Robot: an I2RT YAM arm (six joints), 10 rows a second.
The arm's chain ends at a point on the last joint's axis. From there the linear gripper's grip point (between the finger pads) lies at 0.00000 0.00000 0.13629 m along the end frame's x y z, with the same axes.
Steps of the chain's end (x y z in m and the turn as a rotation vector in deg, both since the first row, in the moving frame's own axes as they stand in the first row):
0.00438 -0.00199 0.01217 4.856 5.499 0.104
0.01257 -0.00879 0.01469 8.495 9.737 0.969
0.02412 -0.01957 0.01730 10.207 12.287 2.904
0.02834 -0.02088 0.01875 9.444 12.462 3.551
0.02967 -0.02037 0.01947 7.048 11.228 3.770
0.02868 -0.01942 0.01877 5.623 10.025 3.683
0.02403 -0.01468 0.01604 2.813 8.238 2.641
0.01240 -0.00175 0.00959 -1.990 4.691 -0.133
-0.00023 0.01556 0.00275 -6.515 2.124 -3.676
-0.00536 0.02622 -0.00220 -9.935 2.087 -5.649
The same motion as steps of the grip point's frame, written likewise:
0.01744 -0.01350 0.01105 4.856 5.499 0.104
0.03570 -0.02863 0.01124 8.495 9.737 0.969
0.05357 -0.04279 0.01204 10.207 12.287 2.904
0.05829 -0.04214 0.01371 9.444 12.462 3.551
0.05667 -0.03610 0.01584 7.048 11.228 3.770
0.05278 -0.03193 0.01604 5.623 10.025 3.683
0.04370 -0.02089 0.01447 2.813 8.238 2.641
0.02355 0.00296 0.00905 -1.990 4.691 -0.133
0.00530 0.03085 0.00178 -6.515 2.124 -3.676
0.00073 0.04945 -0.00433 -9.935 2.087 -5.649

